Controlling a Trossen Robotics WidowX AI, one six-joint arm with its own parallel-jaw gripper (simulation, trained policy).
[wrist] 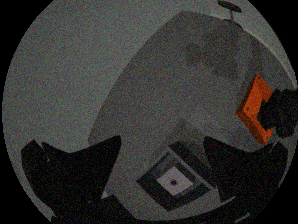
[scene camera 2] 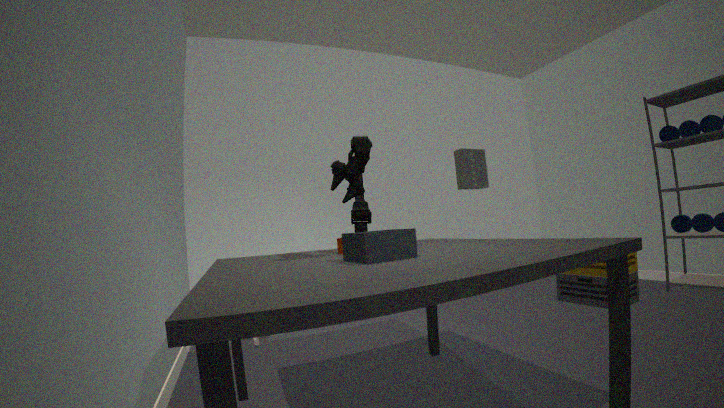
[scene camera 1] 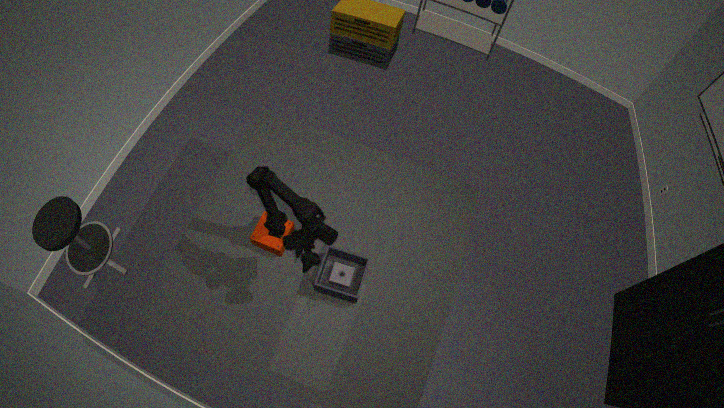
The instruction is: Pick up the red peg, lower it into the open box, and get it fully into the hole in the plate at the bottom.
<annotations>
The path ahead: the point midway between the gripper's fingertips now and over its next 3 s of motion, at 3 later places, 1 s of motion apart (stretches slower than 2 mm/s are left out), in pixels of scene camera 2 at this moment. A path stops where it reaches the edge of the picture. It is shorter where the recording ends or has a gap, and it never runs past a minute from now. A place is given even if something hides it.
My gripper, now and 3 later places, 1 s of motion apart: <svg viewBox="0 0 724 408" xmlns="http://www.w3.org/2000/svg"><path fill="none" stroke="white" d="M337 196L378 206L399 232L398 248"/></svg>
</annotations>
